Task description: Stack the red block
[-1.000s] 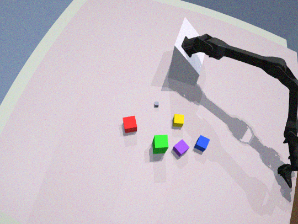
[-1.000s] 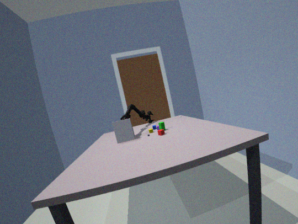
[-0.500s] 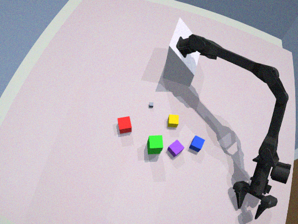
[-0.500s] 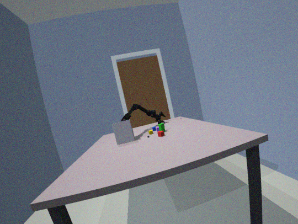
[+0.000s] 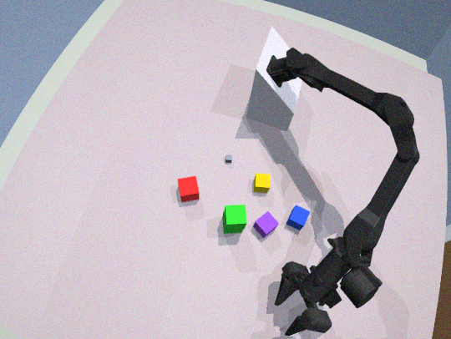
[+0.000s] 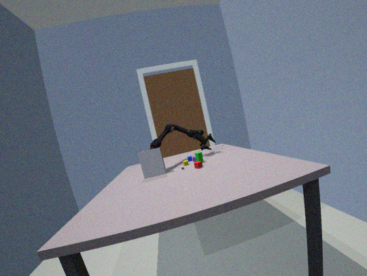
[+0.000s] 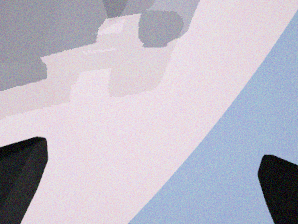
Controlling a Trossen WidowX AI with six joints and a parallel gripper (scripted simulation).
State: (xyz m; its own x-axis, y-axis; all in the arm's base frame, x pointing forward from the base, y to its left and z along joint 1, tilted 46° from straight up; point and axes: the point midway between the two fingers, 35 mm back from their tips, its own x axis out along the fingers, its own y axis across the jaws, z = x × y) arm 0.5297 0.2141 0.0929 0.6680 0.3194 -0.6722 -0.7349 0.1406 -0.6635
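Right now my gripper tip is 240 mm past the red block, 310 mm to the left of it and 60 mm above it. From my gripper tip the other things lie so: green block 200 mm behind, 180 mm to the right, 20 mm below; blue block 260 mm behind, 30 mm to the right, 60 mm below; purple block 220 mm behind, 100 mm to the right, 60 mm below.
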